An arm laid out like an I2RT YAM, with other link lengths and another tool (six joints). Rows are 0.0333 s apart.
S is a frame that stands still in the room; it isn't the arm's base.
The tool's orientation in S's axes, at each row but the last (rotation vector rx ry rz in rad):
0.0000, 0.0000, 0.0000
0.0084, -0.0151, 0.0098
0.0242, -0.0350, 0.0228
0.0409, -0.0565, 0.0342
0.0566, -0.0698, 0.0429
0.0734, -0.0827, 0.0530
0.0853, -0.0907, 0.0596
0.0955, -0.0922, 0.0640
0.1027, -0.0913, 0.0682
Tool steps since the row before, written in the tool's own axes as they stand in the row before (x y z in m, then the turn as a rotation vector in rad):
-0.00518, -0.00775, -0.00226, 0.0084, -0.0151, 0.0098
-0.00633, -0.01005, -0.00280, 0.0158, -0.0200, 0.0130
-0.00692, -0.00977, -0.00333, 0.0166, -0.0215, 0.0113
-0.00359, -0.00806, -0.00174, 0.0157, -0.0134, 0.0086
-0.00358, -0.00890, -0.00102, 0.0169, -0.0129, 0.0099
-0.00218, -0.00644, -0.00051, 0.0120, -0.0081, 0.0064
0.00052, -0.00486, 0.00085, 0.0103, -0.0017, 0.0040
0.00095, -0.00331, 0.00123, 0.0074, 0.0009, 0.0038
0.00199, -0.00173, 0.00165, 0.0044, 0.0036, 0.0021
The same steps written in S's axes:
-0.00518, -0.00775, -0.00226, 0.0084, -0.0151, 0.0098
-0.00619, -0.01009, -0.00298, 0.0158, -0.0200, 0.0131
-0.00657, -0.00984, -0.00380, 0.0167, -0.0214, 0.0114
-0.00320, -0.00809, -0.00226, 0.0157, -0.0132, 0.0089
-0.00310, -0.00896, -0.00176, 0.0167, -0.0128, 0.0103
-0.00177, -0.00648, -0.00115, 0.0119, -0.0080, 0.0068
0.00075, -0.00488, 0.00049, 0.0100, -0.0015, 0.0048
0.00106, -0.00335, 0.00100, 0.0070, 0.0010, 0.0046
0.00196, -0.00176, 0.00165, 0.0039, 0.0036, 0.0029

